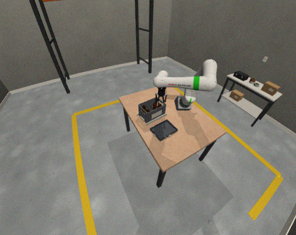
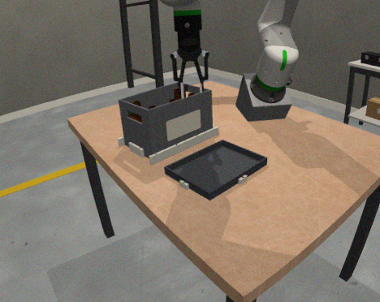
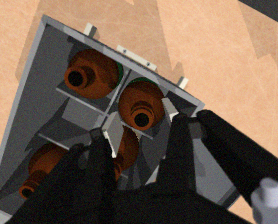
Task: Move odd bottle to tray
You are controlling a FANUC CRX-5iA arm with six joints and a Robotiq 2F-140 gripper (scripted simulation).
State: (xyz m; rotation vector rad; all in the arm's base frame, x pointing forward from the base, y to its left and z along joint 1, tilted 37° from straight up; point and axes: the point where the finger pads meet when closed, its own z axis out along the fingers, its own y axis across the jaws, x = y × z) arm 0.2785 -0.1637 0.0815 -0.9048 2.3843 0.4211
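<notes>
My gripper is now 9 cm to the left of the bottle and 9 cm above it. From my hand the other things lie so: dark tray 11 cm ahead, 23 cm to the left, 16 cm below; dark grey crate 9 cm ahead, 4 cm to the right, 9 cm below.
</notes>
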